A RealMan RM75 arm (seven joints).
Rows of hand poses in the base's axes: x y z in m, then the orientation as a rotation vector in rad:
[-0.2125, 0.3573, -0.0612, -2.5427, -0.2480, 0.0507]
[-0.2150, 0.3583, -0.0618, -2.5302, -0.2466, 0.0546]
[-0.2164, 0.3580, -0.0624, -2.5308, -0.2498, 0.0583]
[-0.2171, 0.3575, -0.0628, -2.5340, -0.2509, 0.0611]
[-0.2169, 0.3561, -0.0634, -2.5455, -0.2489, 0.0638]
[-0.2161, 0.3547, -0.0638, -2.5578, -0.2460, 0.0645]
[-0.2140, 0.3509, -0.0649, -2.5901, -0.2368, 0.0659]
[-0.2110, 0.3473, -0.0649, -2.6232, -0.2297, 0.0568]
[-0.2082, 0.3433, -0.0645, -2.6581, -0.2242, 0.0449]
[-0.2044, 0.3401, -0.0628, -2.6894, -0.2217, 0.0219]
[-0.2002, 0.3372, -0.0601, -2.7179, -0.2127, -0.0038]
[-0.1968, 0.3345, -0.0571, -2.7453, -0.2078, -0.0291]
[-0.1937, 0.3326, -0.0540, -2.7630, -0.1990, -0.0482]
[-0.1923, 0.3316, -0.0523, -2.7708, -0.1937, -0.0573]
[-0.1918, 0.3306, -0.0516, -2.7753, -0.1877, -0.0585]
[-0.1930, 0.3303, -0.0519, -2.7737, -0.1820, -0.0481]
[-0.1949, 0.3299, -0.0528, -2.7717, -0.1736, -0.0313]
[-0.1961, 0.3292, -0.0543, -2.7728, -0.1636, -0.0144]
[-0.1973, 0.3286, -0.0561, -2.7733, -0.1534, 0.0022]
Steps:
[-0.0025, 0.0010, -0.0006, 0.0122, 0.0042, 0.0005]
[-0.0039, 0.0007, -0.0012, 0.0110, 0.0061, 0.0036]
[-0.0046, 0.0002, -0.0016, 0.0075, 0.0076, 0.0048]
[-0.0044, -0.0012, -0.0022, -0.0040, 0.0089, 0.0033]
[-0.0036, -0.0026, -0.0026, -0.0161, 0.0089, 0.0007]
[-0.0015, -0.0064, -0.0037, -0.0477, 0.0089, -0.0072]
[0.0015, -0.0100, -0.0037, -0.0794, 0.0010, -0.0158]
[0.0043, -0.0140, -0.0033, -0.1127, -0.0092, -0.0238]
[0.0081, -0.0172, -0.0016, -0.1419, -0.0274, -0.0318]
[0.0123, -0.0201, 0.0011, -0.1680, -0.0455, -0.0445]
[0.0157, -0.0228, 0.0041, -0.1935, -0.0640, -0.0541]
[0.0188, -0.0247, 0.0072, -0.2097, -0.0765, -0.0647]
[0.0202, -0.0257, 0.0089, -0.2168, -0.0822, -0.0704]
[0.0207, -0.0267, 0.0096, -0.2210, -0.0821, -0.0748]
[0.0195, -0.0270, 0.0093, -0.2197, -0.0737, -0.0765]
[0.0176, -0.0274, 0.0084, -0.2183, -0.0604, -0.0787]
[0.0164, -0.0281, 0.0069, -0.2200, -0.0470, -0.0821]
[0.0152, -0.0287, 0.0051, -0.2213, -0.0337, -0.0856]

